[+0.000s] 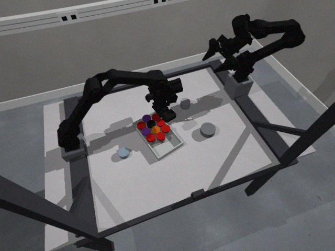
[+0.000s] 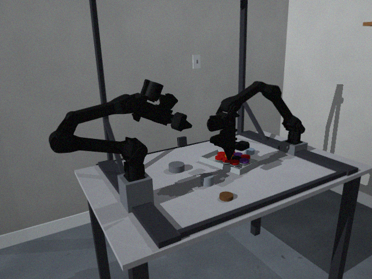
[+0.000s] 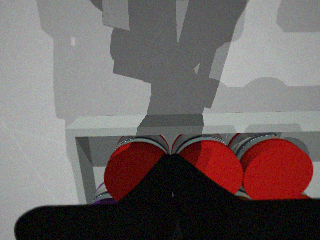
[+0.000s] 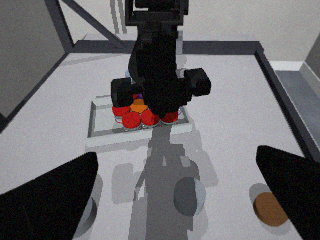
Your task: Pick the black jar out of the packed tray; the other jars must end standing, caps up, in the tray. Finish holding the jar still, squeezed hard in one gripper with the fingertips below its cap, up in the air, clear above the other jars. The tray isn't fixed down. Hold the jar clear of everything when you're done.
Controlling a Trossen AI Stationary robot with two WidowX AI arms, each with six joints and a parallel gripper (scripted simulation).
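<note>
Now: left hand 10 cm to the right of the purple jar, 6 cm above it and 4 cm past it. Round my left hand: black jar 6 cm to the left, 6 cm below, 1 cm behind; then orange jar 6 cm below, 6 cm behind, 5 cm to the left; then grey disc 19 cm to the right, 15 cm behind, 7 cm below.
</note>
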